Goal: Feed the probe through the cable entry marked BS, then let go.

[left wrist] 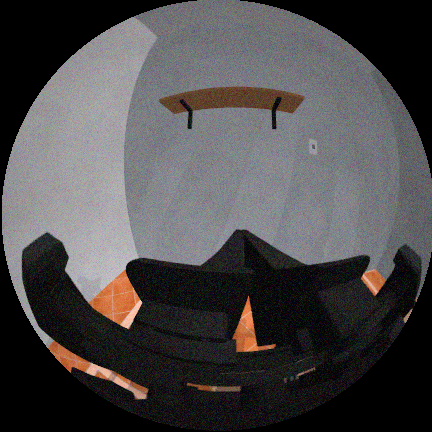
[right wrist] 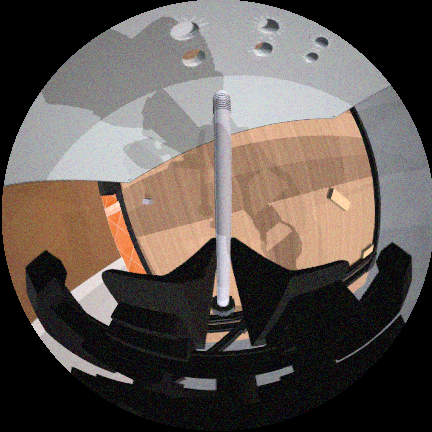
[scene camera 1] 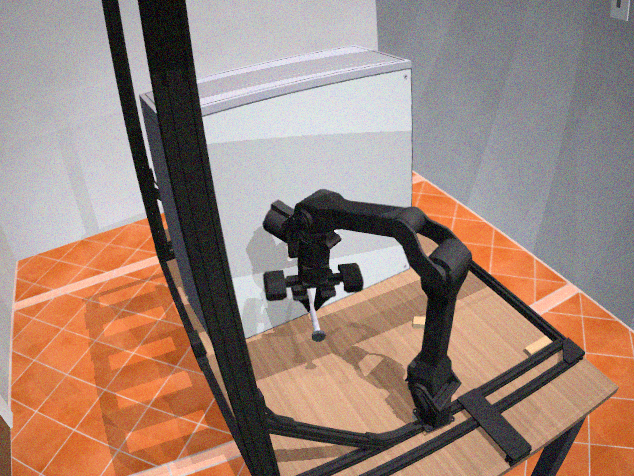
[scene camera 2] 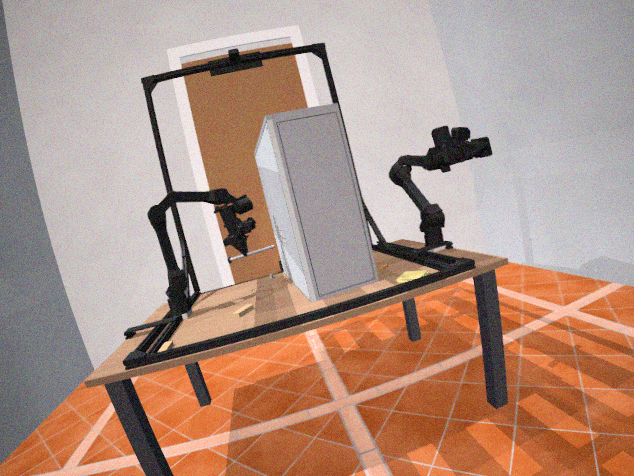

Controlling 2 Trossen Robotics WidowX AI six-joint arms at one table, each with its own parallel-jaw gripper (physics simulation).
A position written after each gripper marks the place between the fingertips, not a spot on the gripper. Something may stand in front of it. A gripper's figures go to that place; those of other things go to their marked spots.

The left gripper (scene camera 2: 487, 143): 1.03 m from the lens. The right gripper (scene camera 2: 246, 255) is 1.31 m from the lens.
